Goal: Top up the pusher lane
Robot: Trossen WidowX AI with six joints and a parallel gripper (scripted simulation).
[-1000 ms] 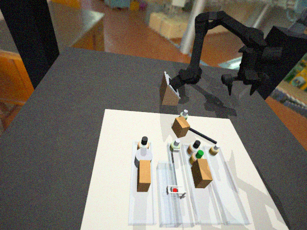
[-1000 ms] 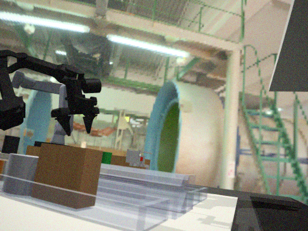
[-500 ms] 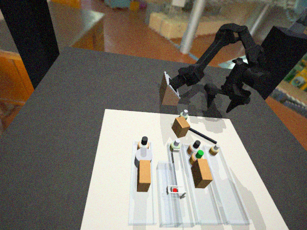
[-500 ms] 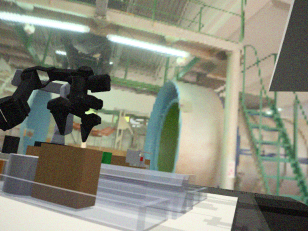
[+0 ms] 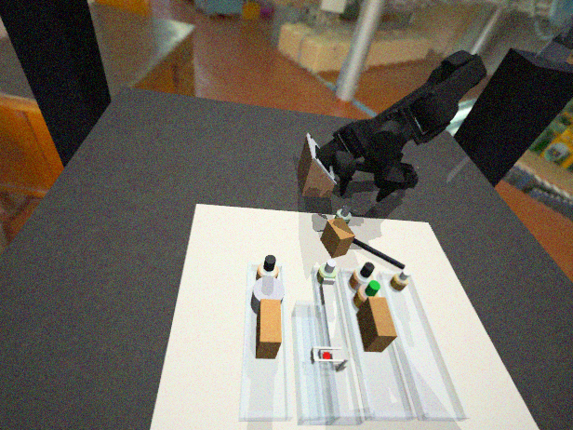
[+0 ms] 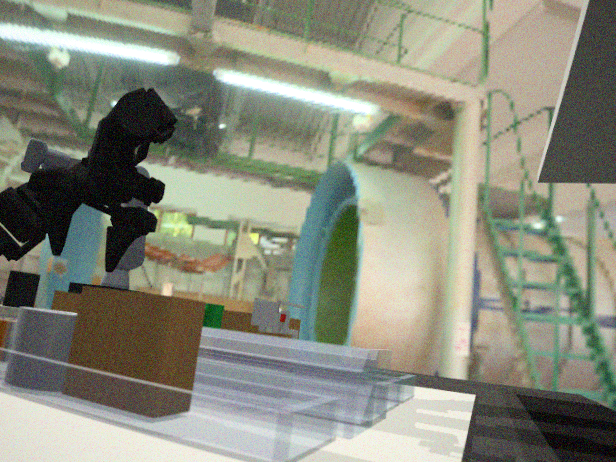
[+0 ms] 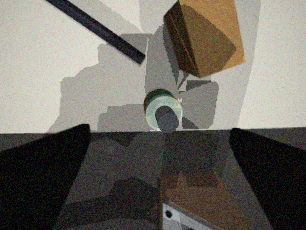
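My gripper tip is now 7 cm short of the black rod, 7 cm to the right of it and 10 cm above it. Also, from my gripper tip: sprung lane: 32 cm ahead, 7 cm to the right, 9 cm below; red mark: 36 cm ahead, 8 cm to the right, 4 cm below.
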